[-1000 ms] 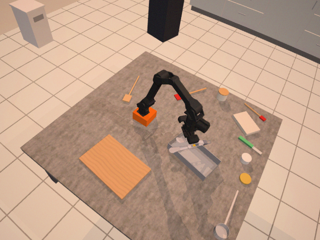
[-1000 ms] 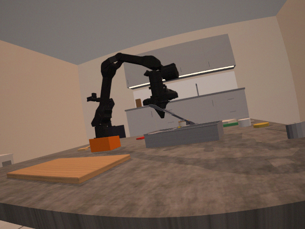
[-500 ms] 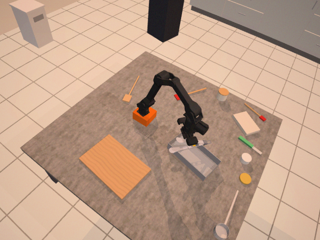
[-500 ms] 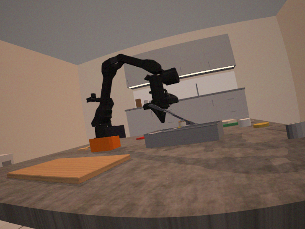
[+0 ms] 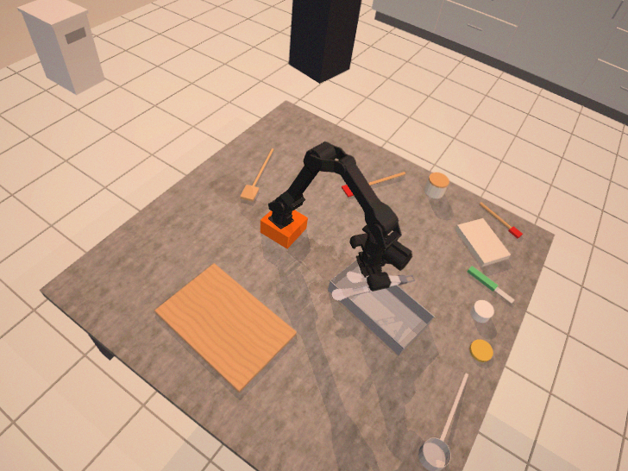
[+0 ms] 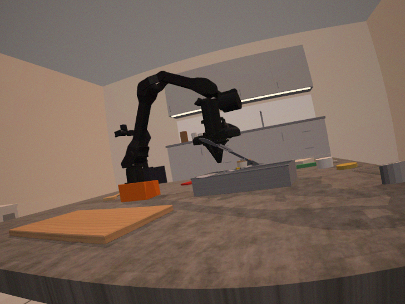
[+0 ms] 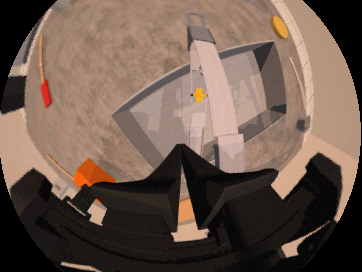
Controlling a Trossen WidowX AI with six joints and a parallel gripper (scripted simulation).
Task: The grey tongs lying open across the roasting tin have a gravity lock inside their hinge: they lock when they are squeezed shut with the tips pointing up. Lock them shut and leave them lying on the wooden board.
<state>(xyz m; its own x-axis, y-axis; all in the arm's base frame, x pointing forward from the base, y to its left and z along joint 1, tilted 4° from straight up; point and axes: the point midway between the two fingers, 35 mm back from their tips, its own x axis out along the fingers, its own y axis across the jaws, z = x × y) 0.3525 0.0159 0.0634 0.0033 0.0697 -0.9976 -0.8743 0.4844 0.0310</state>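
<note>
My gripper tip is 80 mm short of the grey roasting tin and 60 mm above it. Round my gripper tip: wooden board (390 mm to the right, 200 mm behind, 80 mm below); then yellow disc (400 mm ahead, 120 mm to the left, 80 mm below); then white cylinder (330 mm ahead, 230 mm to the left, 70 mm below).
</note>
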